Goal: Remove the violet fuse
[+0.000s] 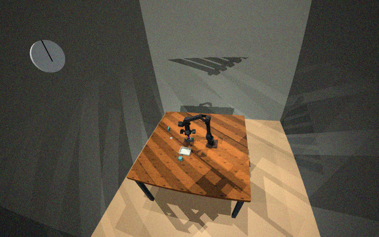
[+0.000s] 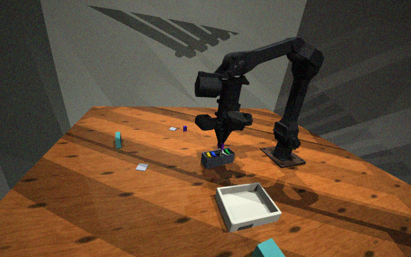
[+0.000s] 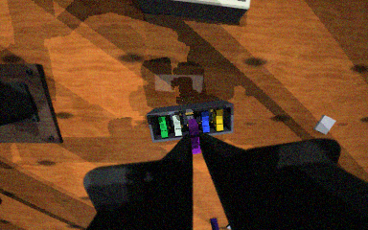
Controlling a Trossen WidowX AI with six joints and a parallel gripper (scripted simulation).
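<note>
Now: the white tray 190 mm to the left of my gripper tip and 80 mm below it. Also, from my gripper tip: purple cylinder 60 mm ahead, 260 mm to the right, 70 mm below; violet fuse 10 mm below.
</note>
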